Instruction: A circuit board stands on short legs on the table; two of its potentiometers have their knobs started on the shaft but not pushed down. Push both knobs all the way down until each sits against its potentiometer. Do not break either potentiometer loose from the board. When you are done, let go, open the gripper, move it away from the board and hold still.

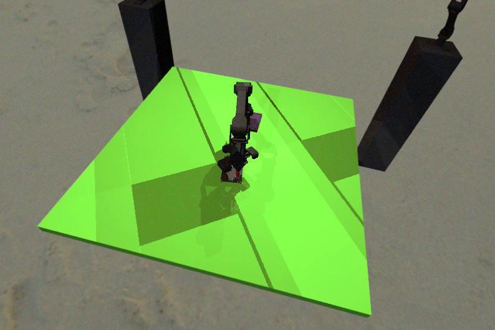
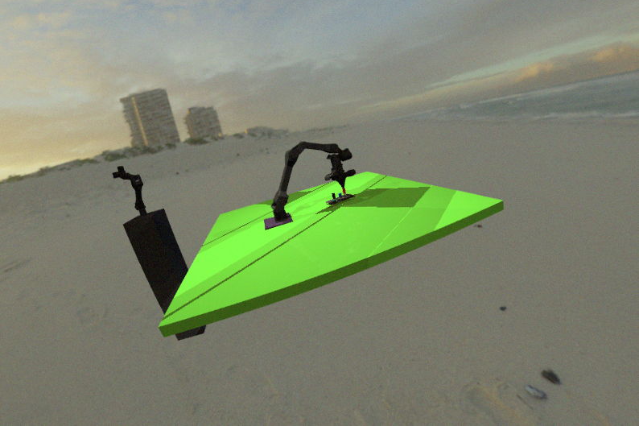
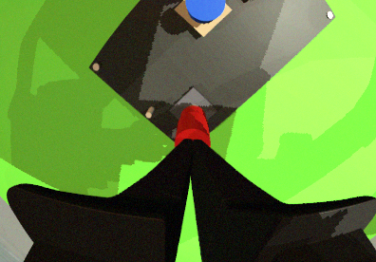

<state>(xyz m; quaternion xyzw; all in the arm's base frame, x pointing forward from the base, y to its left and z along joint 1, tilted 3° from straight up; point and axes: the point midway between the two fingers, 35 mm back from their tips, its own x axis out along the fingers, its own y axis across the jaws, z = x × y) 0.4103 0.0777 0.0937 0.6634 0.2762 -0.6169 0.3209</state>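
Now: the red knob 2 cm below my gripper tip. Round my gripper tip: green potentiometer: 8 cm behind, 6 cm to the right, 2 cm below.
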